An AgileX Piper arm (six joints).
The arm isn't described. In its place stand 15 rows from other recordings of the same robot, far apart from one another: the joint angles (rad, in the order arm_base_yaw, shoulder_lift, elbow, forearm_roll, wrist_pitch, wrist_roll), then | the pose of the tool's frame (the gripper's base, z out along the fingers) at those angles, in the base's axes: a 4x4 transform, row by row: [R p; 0 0 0 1], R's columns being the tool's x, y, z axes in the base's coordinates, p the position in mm.
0.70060 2.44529 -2.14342 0.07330 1.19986 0.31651 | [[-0.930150 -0.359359 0.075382 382.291], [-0.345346 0.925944 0.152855 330.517], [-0.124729 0.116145 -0.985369 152.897], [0 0 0 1]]
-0.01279 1.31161 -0.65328 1.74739 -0.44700 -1.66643 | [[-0.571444 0.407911 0.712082 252.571], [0.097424 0.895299 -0.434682 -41.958], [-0.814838 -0.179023 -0.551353 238.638], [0 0 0 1]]
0.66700 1.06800 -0.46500 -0.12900 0.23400 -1.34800 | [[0.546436 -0.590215 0.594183 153.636], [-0.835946 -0.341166 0.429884 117.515], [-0.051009 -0.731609 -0.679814 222.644], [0 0 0 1]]
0.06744 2.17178 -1.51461 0.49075 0.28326 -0.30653 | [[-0.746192 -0.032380 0.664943 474.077], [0.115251 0.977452 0.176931 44.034], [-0.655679 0.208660 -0.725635 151.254], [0 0 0 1]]
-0.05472 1.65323 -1.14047 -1.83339 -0.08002 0.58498 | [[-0.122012 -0.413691 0.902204 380.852], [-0.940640 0.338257 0.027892 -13.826], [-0.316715 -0.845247 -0.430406 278.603], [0 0 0 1]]
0.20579 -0.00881 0.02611 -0.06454 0.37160 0.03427 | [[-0.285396 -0.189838 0.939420 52.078], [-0.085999 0.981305 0.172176 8.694], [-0.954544 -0.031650 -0.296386 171.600], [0 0 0 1]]
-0.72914 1.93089 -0.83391 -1.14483 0.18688 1.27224 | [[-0.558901 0.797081 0.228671 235.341], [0.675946 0.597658 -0.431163 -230.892], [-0.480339 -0.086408 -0.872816 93.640], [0 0 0 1]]
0.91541 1.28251 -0.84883 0.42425 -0.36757 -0.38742 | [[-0.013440 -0.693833 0.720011 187.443], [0.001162 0.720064 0.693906 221.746], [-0.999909 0.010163 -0.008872 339.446], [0 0 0 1]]
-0.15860 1.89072 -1.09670 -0.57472 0.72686 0.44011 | [[-0.965395 0.215835 0.146384 339.600], [0.144373 0.909752 -0.389241 -87.607], [-0.217185 -0.354637 -0.909430 150.046], [0 0 0 1]]
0.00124 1.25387 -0.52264 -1.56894 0.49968 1.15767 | [[-0.703694 0.109774 0.701972 226.283], [-0.351561 0.804773 -0.478274 -43.322], [-0.617430 -0.583344 -0.527722 222.375], [0 0 0 1]]
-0.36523 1.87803 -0.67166 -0.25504 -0.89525 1.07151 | [[-0.000859 0.280593 0.959826 322.189], [0.828976 0.537015 -0.156248 -104.020], [-0.559283 0.795539 -0.233066 143.276], [0 0 0 1]]
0.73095 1.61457 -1.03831 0.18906 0.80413 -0.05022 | [[-0.768127 -0.629298 0.118175 221.177], [-0.580055 0.762057 0.287758 214.858], [-0.271142 0.152486 -0.950384 218.563], [0 0 0 1]]
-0.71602 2.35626 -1.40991 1.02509 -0.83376 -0.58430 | [[-0.004702 0.990798 0.135269 319.673], [0.259748 0.131838 -0.956635 -354.476], [-0.965665 0.030638 -0.257977 96.360], [0 0 0 1]]
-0.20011 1.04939 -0.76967 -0.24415 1.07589 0.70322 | [[-0.633598 0.730616 0.254468 163.445], [0.679429 0.682783 -0.268671 -52.903], [-0.370042 0.002664 -0.929011 276.173], [0 0 0 1]]
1.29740 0.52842 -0.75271 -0.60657 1.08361 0.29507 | [[-0.157328 -0.729705 0.665416 62.586], [-0.621798 0.596668 0.507300 53.416], [-0.767212 -0.333942 -0.547602 346.672], [0 0 0 1]]
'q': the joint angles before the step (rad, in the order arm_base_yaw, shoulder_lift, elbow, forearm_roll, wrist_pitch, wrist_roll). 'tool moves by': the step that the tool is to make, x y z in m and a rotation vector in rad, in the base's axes. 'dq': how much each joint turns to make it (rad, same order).
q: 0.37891, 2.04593, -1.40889, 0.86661, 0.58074, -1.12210
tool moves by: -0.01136, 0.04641, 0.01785, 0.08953, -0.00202, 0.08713
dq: 0.09510, 0.01322, -0.07811, 0.07403, 0.04202, -0.00002
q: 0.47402, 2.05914, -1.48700, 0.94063, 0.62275, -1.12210
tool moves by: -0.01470, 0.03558, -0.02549, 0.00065, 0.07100, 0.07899
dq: 0.07939, 0.07519, -0.02785, 0.02872, 0.02200, 0.00300
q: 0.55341, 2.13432, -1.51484, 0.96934, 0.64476, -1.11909
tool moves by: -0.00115, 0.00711, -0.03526, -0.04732, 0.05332, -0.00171
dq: 0.01801, 0.07674, -0.00110, -0.01093, -0.02180, 0.01465
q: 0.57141, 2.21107, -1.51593, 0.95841, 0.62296, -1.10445
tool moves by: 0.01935, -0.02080, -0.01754, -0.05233, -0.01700, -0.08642
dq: -0.04860, 0.03700, -0.00335, -0.05121, -0.06227, 0.03603
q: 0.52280, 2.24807, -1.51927, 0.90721, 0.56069, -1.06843
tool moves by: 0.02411, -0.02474, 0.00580, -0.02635, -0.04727, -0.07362
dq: -0.06299, 0.00378, -0.03577, -0.07133, -0.02524, 0.04764
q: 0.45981, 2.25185, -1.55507, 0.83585, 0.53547, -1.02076
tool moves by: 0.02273, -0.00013, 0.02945, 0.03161, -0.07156, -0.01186
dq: -0.02130, 0.00618, -0.12611, -0.04882, 0.03359, 0.04894
